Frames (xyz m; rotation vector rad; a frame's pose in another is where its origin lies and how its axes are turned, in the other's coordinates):
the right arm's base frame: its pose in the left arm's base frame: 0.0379 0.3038 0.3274 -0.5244 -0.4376 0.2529
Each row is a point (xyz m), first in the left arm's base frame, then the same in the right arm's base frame.
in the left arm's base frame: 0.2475 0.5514 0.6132
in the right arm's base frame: 0.3646 0.0299 0.2305
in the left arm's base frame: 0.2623 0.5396 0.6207
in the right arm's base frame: 0.3761 0.0142 0.2244
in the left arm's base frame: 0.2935 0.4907 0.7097
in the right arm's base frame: 0.4167 -0.0779 0.2582
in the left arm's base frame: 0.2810 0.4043 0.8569
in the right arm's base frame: 0.4258 -0.2271 0.3416
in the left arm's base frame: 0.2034 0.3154 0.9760
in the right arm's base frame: 0.3675 -0.3555 0.4321
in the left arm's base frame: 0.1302 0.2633 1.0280
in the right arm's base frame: 0.3030 -0.4180 0.4843
